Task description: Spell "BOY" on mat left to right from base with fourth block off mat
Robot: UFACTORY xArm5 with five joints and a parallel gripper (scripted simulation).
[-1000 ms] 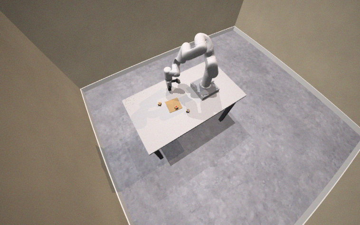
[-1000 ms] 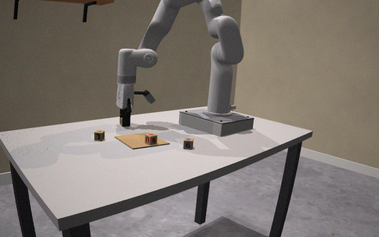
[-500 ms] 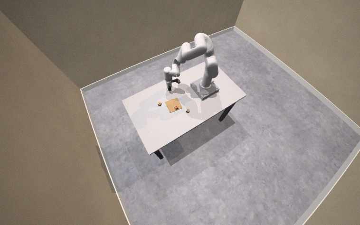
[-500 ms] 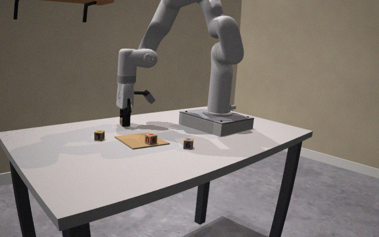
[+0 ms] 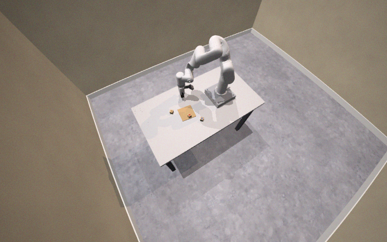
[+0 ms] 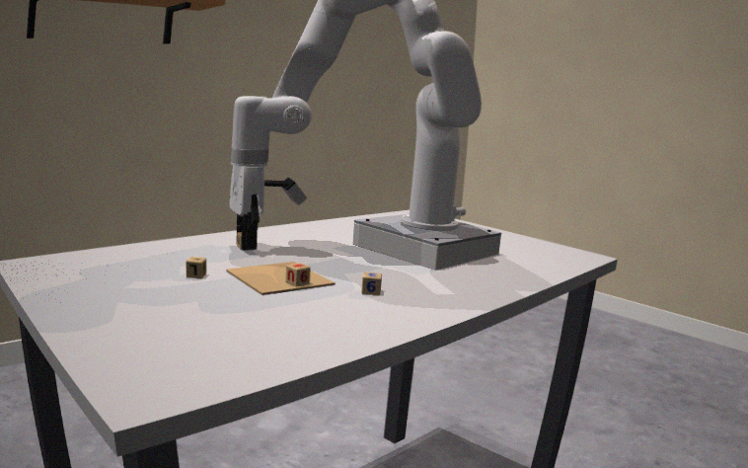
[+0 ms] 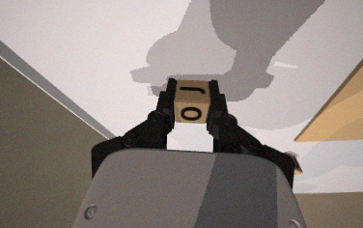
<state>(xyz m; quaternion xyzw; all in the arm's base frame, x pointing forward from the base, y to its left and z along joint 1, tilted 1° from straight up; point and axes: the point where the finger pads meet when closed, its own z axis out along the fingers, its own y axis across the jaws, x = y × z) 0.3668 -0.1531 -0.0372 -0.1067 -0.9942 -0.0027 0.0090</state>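
Now: the tan mat 210 mm to the left of my hand, 50 mm ahead of it and 20 mm below it. The rest, counted from my hand: wooden block (10 mm below).
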